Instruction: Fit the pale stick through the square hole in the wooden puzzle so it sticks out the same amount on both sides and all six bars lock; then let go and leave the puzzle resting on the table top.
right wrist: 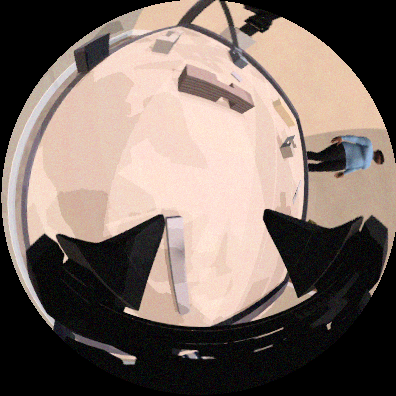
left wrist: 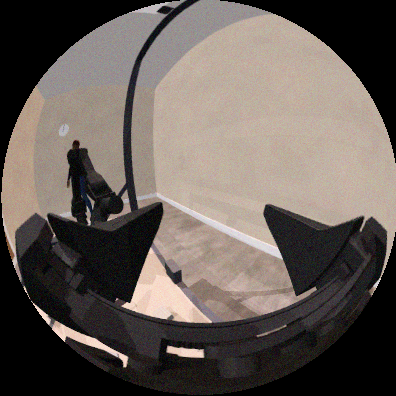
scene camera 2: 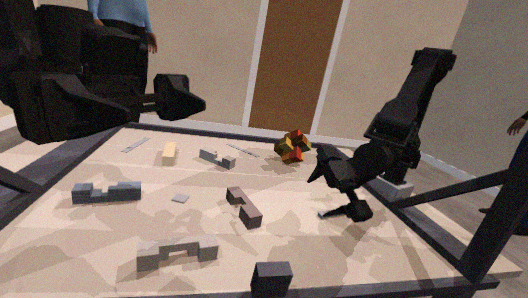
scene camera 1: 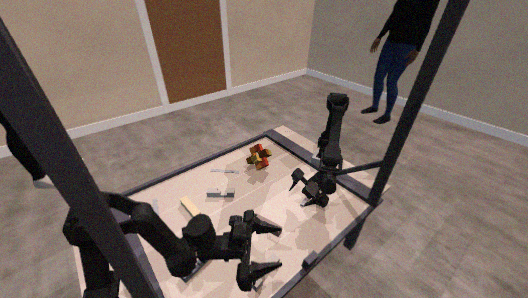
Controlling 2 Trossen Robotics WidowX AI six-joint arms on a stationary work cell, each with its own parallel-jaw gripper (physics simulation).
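Frame: origin at the left arm's base, x up, y back, z right, level; metres.
Where they show: left gripper, fingertip midpoint: (left wrist: 215, 208) (scene camera 2: 172, 110) (scene camera 1: 281, 245); right gripper, fingertip midpoint: (right wrist: 214, 216) (scene camera 2: 315, 198) (scene camera 1: 296, 198); right arm's base, link origin: (scene camera 2: 392, 179).
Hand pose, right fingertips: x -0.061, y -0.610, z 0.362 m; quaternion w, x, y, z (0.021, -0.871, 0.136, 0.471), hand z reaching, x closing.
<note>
Each offset is from my right fingertips to the top centre of the thing.
The puzzle (scene camera 1: 258, 156) (scene camera 2: 292, 146), a cross-shaped cluster of red, olive and yellow bars, rests tilted on the table near the far edge. The square hole cannot be made out. The pale stick @[dy +0.187, dx -0.007, dz -0.418 m] (scene camera 1: 190, 206) (scene camera 2: 169, 153) (right wrist: 284, 112), a plain yellowish bar, lies flat to the left of the puzzle in both scene views. My left gripper (scene camera 1: 280, 247) (scene camera 2: 167, 111) (left wrist: 215, 208) is open and empty, raised above the table, away from both. My right gripper (scene camera 1: 297, 197) (scene camera 2: 314, 198) (right wrist: 214, 216) is open and empty, low over the table to the right of the puzzle.
A thin greyish strip @[dy -0.067, dx -0.027, dz +0.048 m] (right wrist: 176, 260) lies below the right gripper, beside one finger. Notched bars stand about: a brown one @[dy +0.159, dx -0.007, dz -0.085 m] (scene camera 2: 250, 217) (right wrist: 215, 90), a blue-grey one @[dy +0.384, dx -0.007, dz -0.260 m] (scene camera 2: 125, 194) and grey ones (scene camera 2: 149, 254) (scene camera 1: 220, 195). A dark block @[dy +0.257, dx +0.020, dz +0.101 m] (scene camera 2: 271, 277) (scene camera 1: 310, 258) sits at the near edge.
</note>
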